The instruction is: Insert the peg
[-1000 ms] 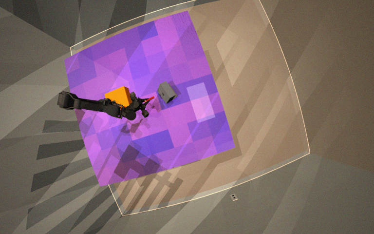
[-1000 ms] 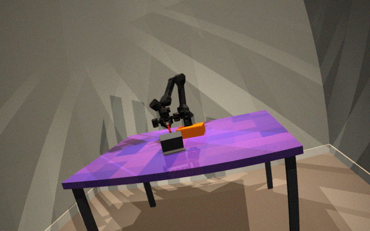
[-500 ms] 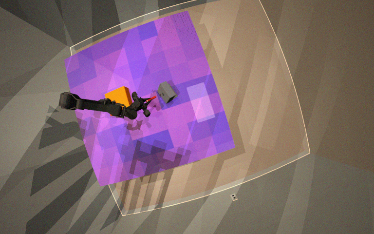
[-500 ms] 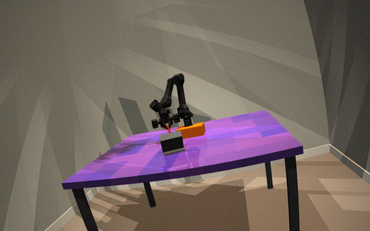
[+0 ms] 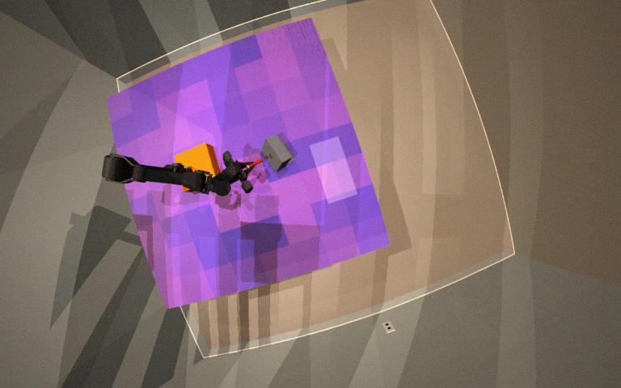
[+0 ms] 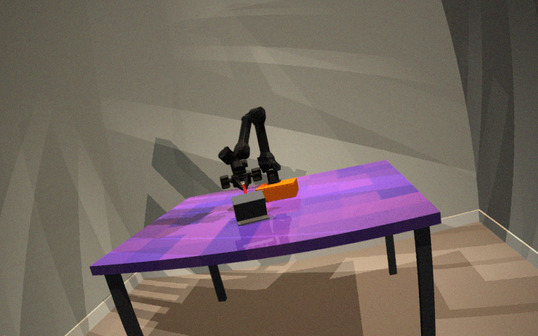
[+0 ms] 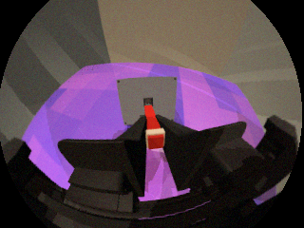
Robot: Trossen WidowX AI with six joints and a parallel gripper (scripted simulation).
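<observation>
Now: gripper tip 9 cm short of the grey sloped panel, 3 cm to the right of it and 6 cm above it. Also, from my gripper tip: dark red peg: 1 cm behind, 1 cm above.
</observation>
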